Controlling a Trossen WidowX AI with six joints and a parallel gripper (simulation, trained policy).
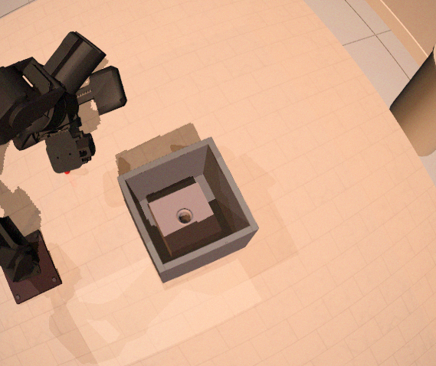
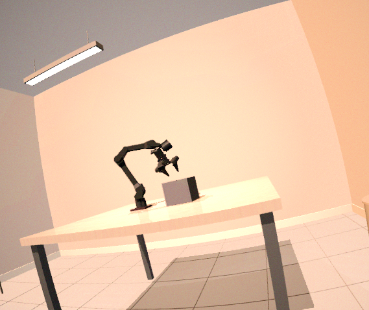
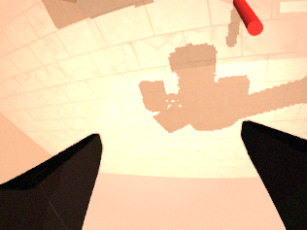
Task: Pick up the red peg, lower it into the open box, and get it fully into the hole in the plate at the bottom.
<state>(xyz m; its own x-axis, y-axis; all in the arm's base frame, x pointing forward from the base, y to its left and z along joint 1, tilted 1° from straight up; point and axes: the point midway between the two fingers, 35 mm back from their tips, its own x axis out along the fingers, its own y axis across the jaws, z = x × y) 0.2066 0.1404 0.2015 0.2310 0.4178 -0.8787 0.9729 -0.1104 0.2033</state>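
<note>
The red peg is 6 cm behind my gripper tip, 1 cm to the right of it and 14 cm below it. From my gripper tip the other things lie so: plate 11 cm ahead, 19 cm to the right, 14 cm below.
</note>
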